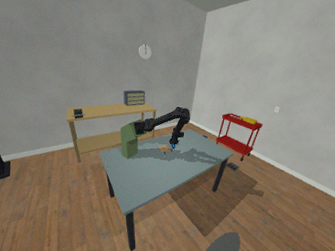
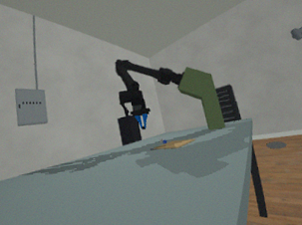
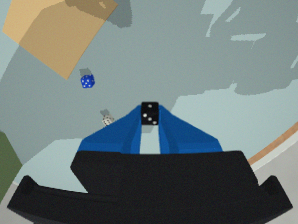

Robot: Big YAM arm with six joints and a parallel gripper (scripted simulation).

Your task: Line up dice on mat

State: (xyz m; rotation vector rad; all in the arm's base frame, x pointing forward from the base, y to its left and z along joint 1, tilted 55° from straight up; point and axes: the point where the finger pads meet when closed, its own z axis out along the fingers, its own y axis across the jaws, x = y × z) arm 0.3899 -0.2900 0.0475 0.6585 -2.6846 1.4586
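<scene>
The tan mat is 16 cm to the left of my hand, 11 cm below it and 4 cm ahead of it. The rest, counted from my hand: blue die (10 cm below, 9 cm to the left, 4 cm behind); black die (right at my hand); white die (11 cm behind, 10 cm below, 4 cm to the left).
</scene>
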